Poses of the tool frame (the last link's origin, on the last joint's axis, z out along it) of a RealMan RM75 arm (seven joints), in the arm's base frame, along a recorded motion.
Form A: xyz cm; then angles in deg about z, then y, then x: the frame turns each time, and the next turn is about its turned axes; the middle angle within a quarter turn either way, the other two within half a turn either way.
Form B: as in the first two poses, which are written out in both.
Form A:
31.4 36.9 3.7 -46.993 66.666 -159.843
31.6 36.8 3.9 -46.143 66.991 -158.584
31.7 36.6 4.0 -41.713 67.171 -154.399
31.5 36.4 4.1 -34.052 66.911 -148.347
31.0 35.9 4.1 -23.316 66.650 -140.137
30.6 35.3 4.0 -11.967 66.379 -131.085
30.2 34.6 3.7 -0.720 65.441 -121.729
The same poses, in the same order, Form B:
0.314 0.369 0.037 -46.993 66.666 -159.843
0.316 0.368 0.039 -46.143 66.991 -158.584
0.317 0.366 0.040 -41.713 67.171 -154.399
0.315 0.364 0.041 -34.052 66.911 -148.347
0.310 0.359 0.041 -23.316 66.650 -140.137
0.306 0.353 0.040 -11.967 66.379 -131.085
0.302 0.346 0.037 -0.720 65.441 -121.729

